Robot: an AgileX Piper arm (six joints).
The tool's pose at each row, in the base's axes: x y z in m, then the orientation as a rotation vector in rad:
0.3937 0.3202 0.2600 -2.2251 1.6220 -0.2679
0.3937 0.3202 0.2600 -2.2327 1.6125 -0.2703
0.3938 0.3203 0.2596 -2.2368 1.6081 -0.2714
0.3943 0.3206 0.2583 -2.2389 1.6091 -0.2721
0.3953 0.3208 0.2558 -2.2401 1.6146 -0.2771
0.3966 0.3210 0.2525 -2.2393 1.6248 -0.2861
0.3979 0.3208 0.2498 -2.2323 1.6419 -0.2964
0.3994 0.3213 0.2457 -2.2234 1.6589 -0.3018
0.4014 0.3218 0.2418 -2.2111 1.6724 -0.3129
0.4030 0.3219 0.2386 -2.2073 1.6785 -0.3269
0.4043 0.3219 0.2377 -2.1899 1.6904 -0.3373
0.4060 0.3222 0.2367 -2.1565 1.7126 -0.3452
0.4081 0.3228 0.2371 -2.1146 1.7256 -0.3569
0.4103 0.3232 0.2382 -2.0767 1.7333 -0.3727
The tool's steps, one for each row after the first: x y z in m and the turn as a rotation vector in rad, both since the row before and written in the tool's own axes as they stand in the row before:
0.0000 0.0000 0.0000 0.0001 0.0000 -0.0088
0.0000 0.0000 0.0004 -0.0004 0.0002 -0.0044
0.0000 0.0000 0.0014 -0.0017 0.0016 -0.0006
0.0003 0.0001 0.0027 -0.0018 0.0058 0.0016
0.0004 0.0001 0.0035 -0.0013 0.0096 0.0044
0.0007 0.0000 0.0029 0.0000 0.0112 0.0106
0.0001 0.0002 0.0044 -0.0004 0.0076 0.0121
0.0003 -0.0003 0.0044 0.0054 0.0085 0.0112
0.0005 -0.0001 0.0035 0.0043 0.0099 0.0030
0.0004 -0.0008 0.0013 0.0092 0.0058 0.0131
0.0002 -0.0012 0.0016 0.0136 0.0038 0.0265
-0.0001 -0.0021 0.0006 0.0248 -0.0005 0.0262
0.0000 -0.0025 0.0000 0.0261 0.0012 0.0211

